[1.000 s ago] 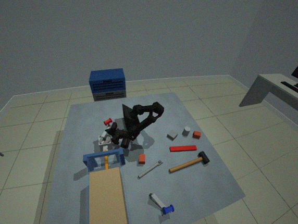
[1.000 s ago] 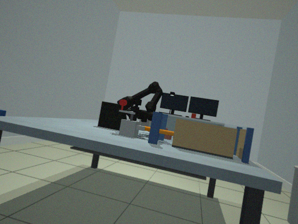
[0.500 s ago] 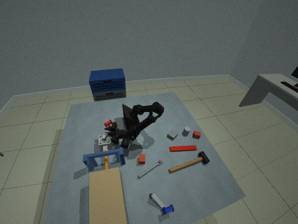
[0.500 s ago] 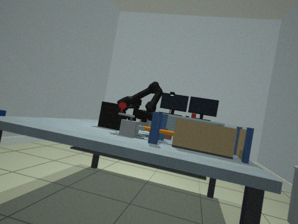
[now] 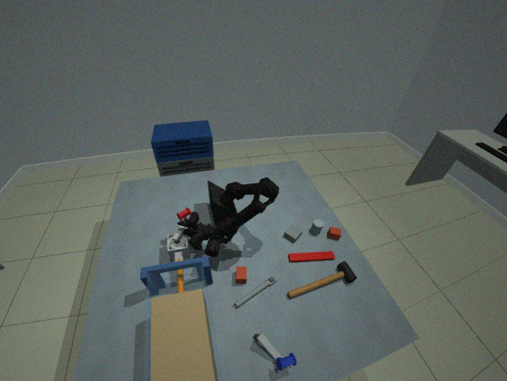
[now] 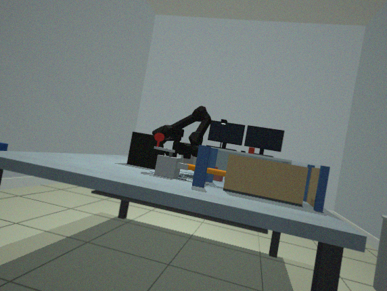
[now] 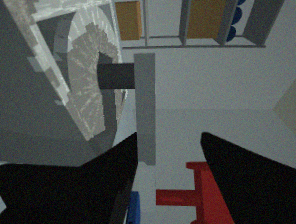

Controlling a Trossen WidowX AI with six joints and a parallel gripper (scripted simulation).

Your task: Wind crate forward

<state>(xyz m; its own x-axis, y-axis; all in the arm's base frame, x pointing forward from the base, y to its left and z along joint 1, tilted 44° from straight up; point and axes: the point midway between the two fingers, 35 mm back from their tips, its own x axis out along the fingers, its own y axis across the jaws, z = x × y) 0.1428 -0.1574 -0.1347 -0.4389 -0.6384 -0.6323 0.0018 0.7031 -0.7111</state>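
Now: the red-knobbed winch handle 20 mm to the left of my gripper tip, 10 mm below it and 10 mm behind it. Also, from my gripper tip: grey winch 100 mm below, 30 mm to the right, 30 mm ahead; then clear-panelled cubby 450 mm ahead, 30 mm to the right, 20 mm below; then red knob 40 mm behind, 30 mm to the left, 20 mm above.
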